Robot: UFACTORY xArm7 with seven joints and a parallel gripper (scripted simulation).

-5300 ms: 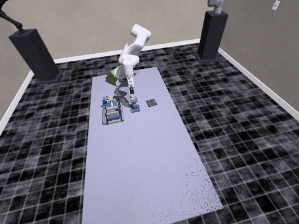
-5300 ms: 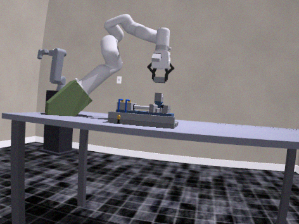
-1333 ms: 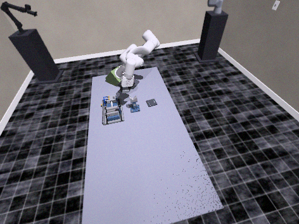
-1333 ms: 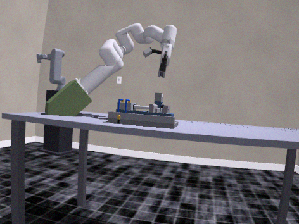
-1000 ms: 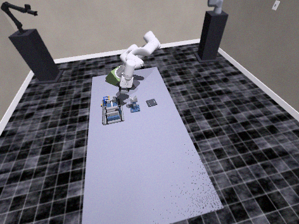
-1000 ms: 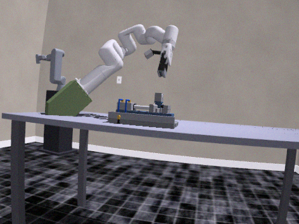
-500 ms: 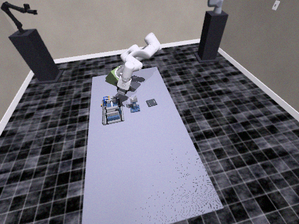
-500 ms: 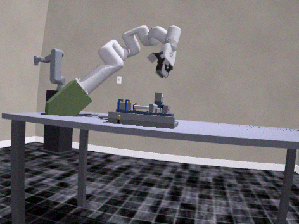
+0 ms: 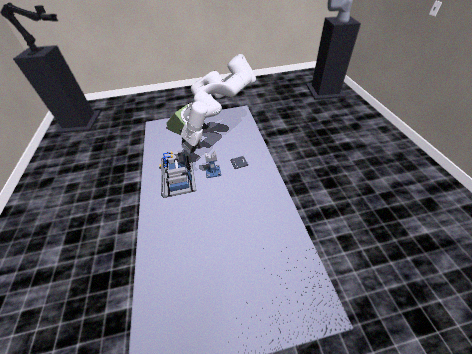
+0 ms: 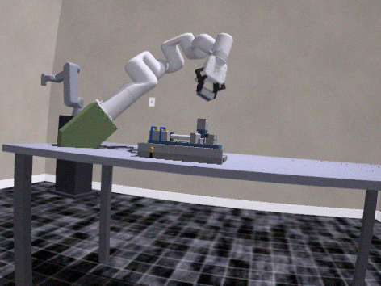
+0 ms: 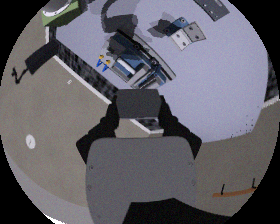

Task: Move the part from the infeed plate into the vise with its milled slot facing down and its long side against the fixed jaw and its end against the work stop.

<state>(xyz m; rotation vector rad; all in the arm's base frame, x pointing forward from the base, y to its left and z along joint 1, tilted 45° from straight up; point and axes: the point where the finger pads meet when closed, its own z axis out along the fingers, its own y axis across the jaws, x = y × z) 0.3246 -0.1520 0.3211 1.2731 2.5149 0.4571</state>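
The blue vise bed lies 23 cm below my hand, 11 cm to the right of it and 3 cm behind it. The rest, counted from my hand: part 2 cm below, 1 cm to the right; then air cylinder 19 cm below, 12 cm to the right, 12 cm behind.
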